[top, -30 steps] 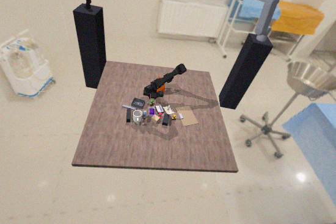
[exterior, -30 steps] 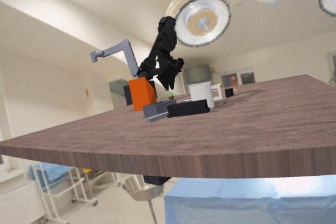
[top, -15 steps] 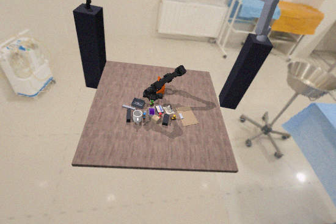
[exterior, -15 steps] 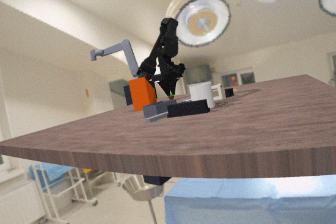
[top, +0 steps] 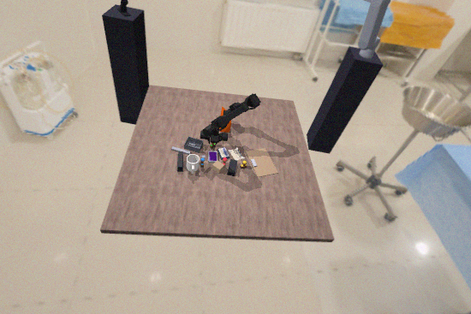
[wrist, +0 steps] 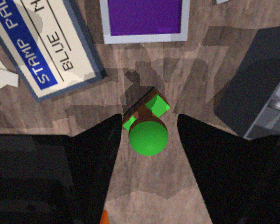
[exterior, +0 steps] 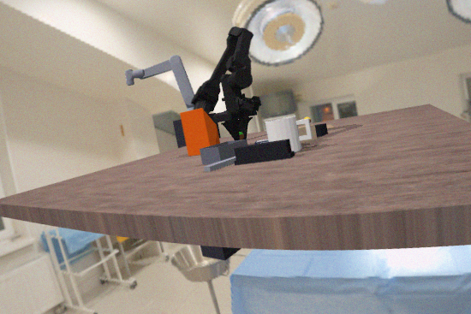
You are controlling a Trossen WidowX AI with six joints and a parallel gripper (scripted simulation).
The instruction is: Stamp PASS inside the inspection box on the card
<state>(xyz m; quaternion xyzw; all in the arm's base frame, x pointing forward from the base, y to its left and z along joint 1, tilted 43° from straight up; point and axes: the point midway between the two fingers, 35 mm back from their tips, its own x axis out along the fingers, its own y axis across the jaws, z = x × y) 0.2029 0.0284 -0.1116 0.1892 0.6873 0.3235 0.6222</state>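
The green PASS stamp lies 1 cm below my gripper tip. Round my gripper tip: grey washer: 10 cm ahead, 4 cm to the right, 3 cm below; dark tray: 13 cm to the right, 3 cm ahead, 2 cm below; purple ink pad: 10 cm ahead, 3 cm below, 2 cm to the left.
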